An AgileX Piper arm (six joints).
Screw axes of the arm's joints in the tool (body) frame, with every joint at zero. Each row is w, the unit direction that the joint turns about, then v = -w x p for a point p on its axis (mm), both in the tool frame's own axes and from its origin. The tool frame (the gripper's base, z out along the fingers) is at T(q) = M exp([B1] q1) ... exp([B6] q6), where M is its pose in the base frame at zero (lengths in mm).
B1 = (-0.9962, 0, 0.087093, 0, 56.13, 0)
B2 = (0, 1, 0, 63.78, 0, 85.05)
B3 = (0, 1, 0, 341.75, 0, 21.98)
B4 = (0, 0, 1, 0, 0, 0)
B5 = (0, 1, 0, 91, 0, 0)
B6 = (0, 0, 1, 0, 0, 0)
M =
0.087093 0 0.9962 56.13
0 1 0 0
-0.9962 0 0.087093 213.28
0 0 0 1
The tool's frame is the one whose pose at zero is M.
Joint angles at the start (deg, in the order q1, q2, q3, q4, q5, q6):
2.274 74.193 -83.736 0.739 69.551 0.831
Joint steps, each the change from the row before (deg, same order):
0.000 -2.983 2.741 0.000 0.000 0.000
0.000 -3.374 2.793 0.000 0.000 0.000
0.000 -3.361 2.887 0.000 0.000 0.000
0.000 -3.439 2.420 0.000 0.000 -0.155
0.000 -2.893 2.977 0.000 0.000 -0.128
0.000 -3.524 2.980 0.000 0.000 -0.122
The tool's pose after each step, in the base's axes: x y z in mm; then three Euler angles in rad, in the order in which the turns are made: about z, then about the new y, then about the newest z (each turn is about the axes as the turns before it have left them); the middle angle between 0 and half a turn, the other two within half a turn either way. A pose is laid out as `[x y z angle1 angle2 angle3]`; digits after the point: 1 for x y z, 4 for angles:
[234.7 10.4 413.7 0.0606 2.5266 0.0361]
[218.2 9.8 412.9 0.0603 2.5164 0.0358]
[202.0 9.1 410.7 0.0601 2.5082 0.0355]
[185.6 8.5 410.2 0.0596 2.4904 0.0322]
[172.4 7.9 404.2 0.0597 2.4919 0.0300]
[156.4 7.3 399.3 0.0594 2.4824 0.0275]

